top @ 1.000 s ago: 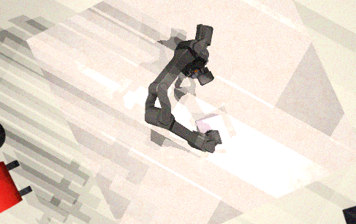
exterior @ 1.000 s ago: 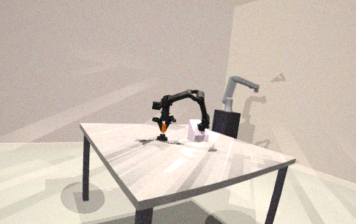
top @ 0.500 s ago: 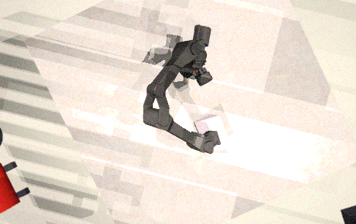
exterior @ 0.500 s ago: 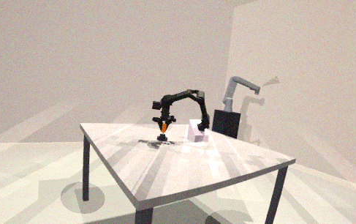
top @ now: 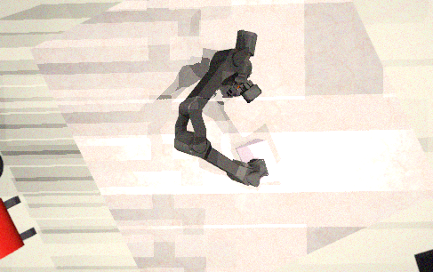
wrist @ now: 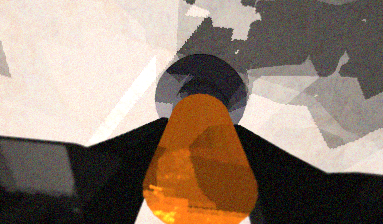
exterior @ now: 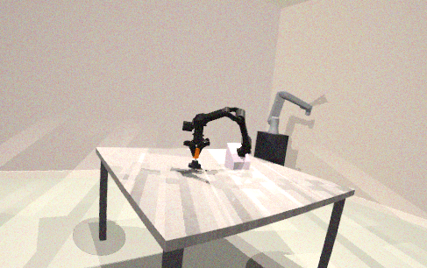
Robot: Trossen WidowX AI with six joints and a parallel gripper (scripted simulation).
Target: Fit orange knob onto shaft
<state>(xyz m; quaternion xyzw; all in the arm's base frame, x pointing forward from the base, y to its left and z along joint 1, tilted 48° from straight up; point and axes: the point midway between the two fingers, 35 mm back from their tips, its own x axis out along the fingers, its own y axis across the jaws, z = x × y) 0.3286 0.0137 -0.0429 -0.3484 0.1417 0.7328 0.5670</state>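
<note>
The dark round pedestal is 40 mm below my gripper tip. Also, from my gripper tip: orange knob (30 mm above).
</note>
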